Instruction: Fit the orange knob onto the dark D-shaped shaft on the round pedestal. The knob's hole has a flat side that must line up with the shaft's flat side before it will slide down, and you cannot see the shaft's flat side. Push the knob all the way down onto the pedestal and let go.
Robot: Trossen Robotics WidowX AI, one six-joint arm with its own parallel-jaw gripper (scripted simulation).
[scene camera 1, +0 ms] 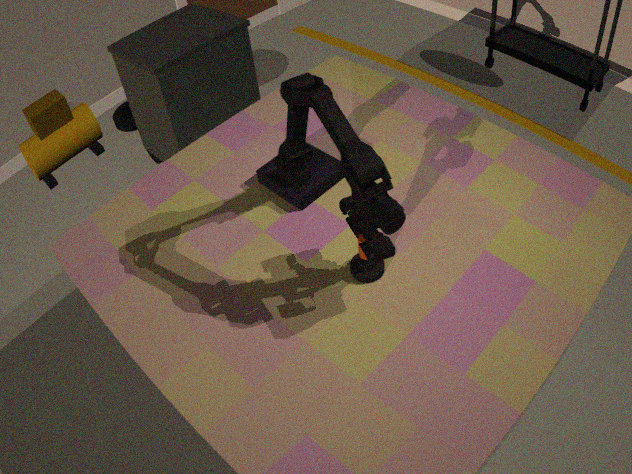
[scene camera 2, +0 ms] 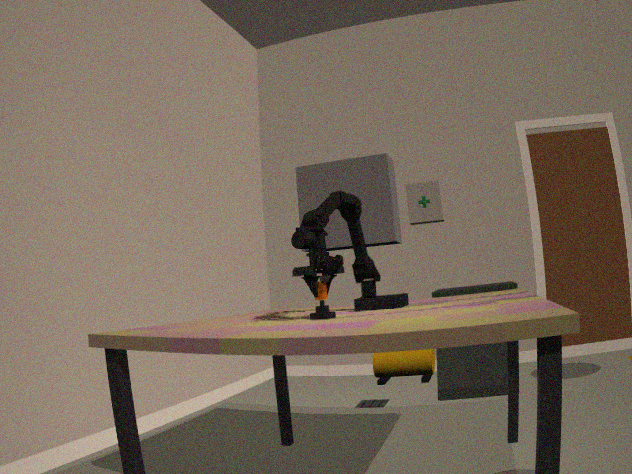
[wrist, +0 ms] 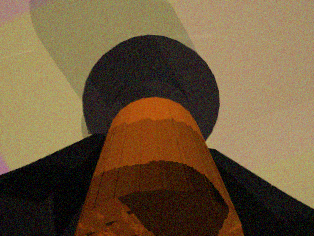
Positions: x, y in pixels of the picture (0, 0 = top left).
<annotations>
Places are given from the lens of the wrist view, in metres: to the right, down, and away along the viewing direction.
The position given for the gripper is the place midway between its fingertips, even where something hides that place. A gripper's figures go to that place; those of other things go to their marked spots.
gripper (wrist: 154, 151): 0.00, 0.01, 0.10
orange knob (wrist: 155, 166): 0.00, 0.01, 0.05
pedestal (wrist: 150, 66): 0.00, -0.03, 0.14
The marked spots on the pedestal and the orange knob are 0.10 m apart.
</annotations>
